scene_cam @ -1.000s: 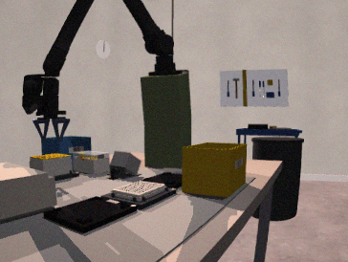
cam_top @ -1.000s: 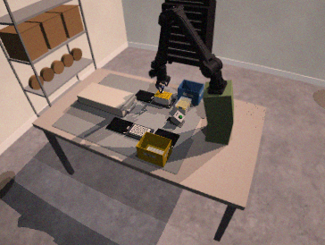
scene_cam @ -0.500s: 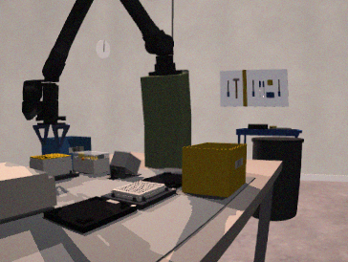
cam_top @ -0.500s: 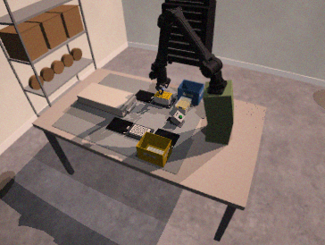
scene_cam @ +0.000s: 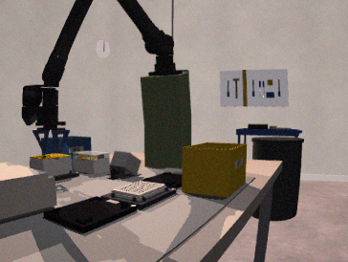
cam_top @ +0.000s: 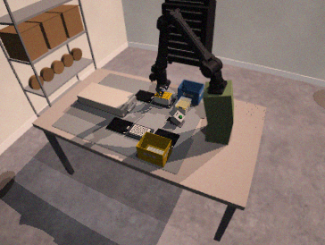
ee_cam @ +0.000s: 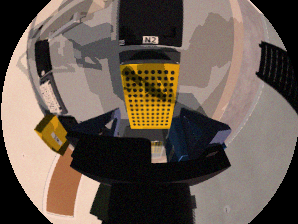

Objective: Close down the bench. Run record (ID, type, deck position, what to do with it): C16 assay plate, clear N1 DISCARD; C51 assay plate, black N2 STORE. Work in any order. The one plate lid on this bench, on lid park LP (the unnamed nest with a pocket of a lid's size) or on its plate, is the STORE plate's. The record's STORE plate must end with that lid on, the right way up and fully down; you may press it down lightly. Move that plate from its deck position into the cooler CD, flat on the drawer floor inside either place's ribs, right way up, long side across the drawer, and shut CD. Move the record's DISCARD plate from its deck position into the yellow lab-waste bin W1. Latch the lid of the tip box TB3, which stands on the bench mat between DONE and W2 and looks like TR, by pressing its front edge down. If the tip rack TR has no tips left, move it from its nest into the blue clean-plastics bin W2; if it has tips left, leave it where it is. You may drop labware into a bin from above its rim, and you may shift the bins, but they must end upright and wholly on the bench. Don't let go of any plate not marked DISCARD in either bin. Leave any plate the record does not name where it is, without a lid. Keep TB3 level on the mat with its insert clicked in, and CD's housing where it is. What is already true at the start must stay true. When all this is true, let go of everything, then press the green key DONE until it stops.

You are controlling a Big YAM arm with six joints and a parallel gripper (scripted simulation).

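My hand is 4 cm above the yellow-topped tip rack TR and 1 cm to the left of it. Round my hand: tip box TB3: 17 cm behind, 5 cm below, 2 cm to the left; then black nest N2: 18 cm ahead, 9 cm below; then blue bin W2: 17 cm behind, 14 cm to the right, 6 cm below.
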